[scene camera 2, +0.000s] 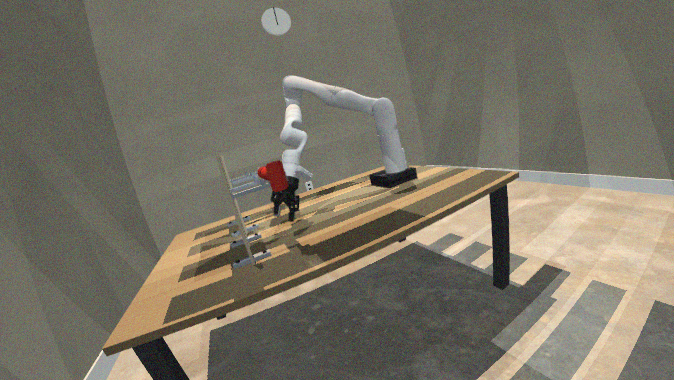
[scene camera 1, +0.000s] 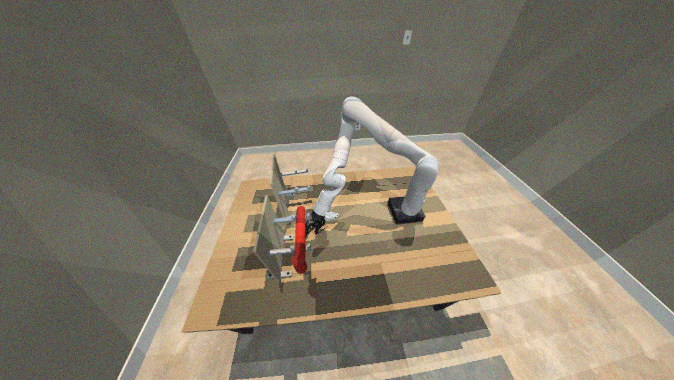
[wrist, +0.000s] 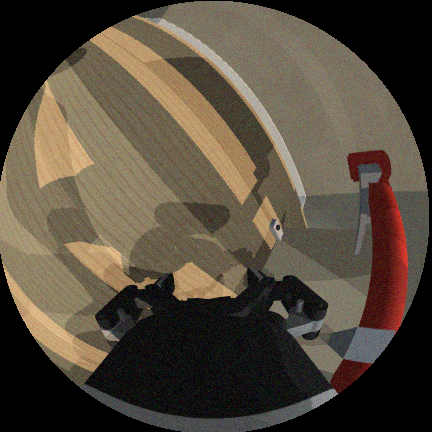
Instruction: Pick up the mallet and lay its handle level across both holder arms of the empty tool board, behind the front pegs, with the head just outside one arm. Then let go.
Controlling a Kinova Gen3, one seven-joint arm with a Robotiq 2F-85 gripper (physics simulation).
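Pixels of known places: gripper, fingertip midpoint: [scene camera 2: 284,219] [scene camera 1: 310,235] [wrist: 209,279]; arm's base at its link origin: [scene camera 2: 395,170] [scene camera 1: 409,209].
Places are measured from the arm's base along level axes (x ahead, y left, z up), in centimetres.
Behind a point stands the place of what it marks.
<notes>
The red mallet [scene camera 1: 300,237] @(x 57.5, y 18.7, z 18.1 cm) [wrist: 390,260] lies across both holder arms [scene camera 1: 284,219] @(x 65.1, y 6.3, z 14.3 cm) [scene camera 1: 281,251] @(x 65.4, y 21.3, z 14.3 cm) of the near tool board [scene camera 1: 268,240] [scene camera 2: 235,200]. Its head [scene camera 1: 300,265] @(x 57.4, y 30.0, z 19.4 cm) [scene camera 2: 275,176] @(x 58.9, y 30.2, z 16.4 cm) [wrist: 372,156] @(x 56.2, y 27.2, z 16.8 cm) is at the near end, just outside the near arm. The other tool board [scene camera 1: 278,182] @(x 69.4, y -17.3, z 15.7 cm), farther back, has two bare holder arms [scene camera 1: 295,172] @(x 60.6, y -24.6, z 15.4 cm) [scene camera 1: 296,190] @(x 59.8, y -9.5, z 15.8 cm). My gripper [scene camera 1: 314,230] @(x 55.7, y 6.8, z -1.1 cm) [scene camera 2: 284,215] @(x 55.7, y 6.8, z -1.1 cm) [wrist: 209,279] @(x 55.7, y 6.8, z -1.1 cm) is open and empty. It is beside the handle's far end, on the robot base's side, with fingertips pointing down below head height in scene camera 2. The mallet's head partly hides it there.
The boards stand on small grey feet [scene camera 1: 286,274] @(x 67.6, y 23.4, z -3.7 cm) [scene camera 2: 251,259] @(x 71.1, y 25.9, z -3.2 cm) along one side of the wooden table [scene camera 1: 210,300] @(x 100.0, y 29.4, z -4.9 cm) [scene camera 2: 150,305] @(x 100.0, y 26.8, z -4.9 cm). The robot's black base [scene camera 1: 406,212] @(x 3.5, y 3.0, z 1.6 cm) [scene camera 2: 393,177] @(x 6.2, y 5.6, z -1.0 cm) stands at the opposite side. Dark shadows cross the table top.
</notes>
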